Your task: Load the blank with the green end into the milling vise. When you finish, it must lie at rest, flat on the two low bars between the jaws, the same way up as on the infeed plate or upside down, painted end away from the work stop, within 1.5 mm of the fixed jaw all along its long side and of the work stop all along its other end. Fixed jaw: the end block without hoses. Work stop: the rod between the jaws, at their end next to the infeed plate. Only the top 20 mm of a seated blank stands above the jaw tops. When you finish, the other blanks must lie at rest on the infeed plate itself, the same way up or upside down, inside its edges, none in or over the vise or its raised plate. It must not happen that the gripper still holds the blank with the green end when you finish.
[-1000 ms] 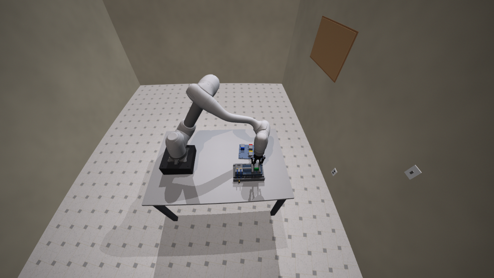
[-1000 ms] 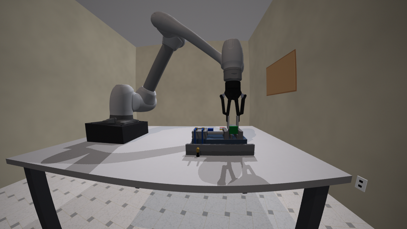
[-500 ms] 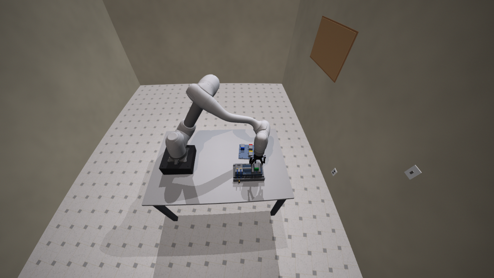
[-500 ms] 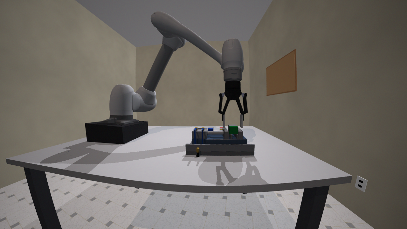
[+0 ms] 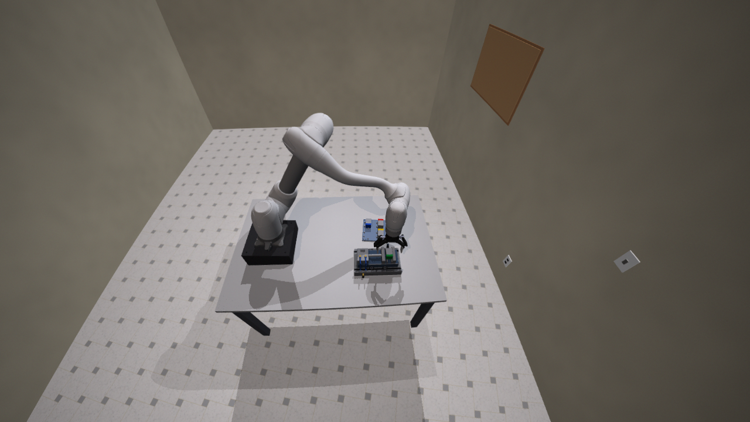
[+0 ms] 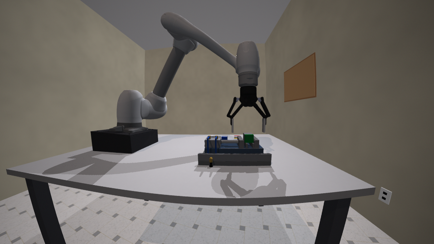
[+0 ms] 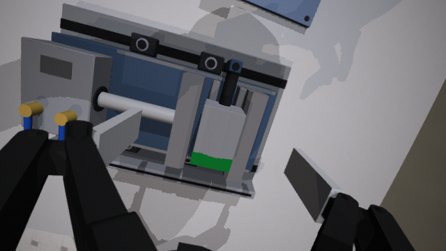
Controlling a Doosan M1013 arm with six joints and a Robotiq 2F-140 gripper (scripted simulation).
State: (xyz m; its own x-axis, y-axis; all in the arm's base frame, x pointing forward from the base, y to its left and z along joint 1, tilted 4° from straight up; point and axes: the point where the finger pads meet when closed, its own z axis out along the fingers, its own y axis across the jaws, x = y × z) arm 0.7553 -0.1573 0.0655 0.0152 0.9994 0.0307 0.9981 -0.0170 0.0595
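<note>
Right now the green-ended blank is 3 cm below my hand. Round my hand: moving jaw 4 cm behind, 5 cm below; then fixed jaw 3 cm ahead, 5 cm below; then black work stop rod 5 cm to the left, 4 cm below.
</note>
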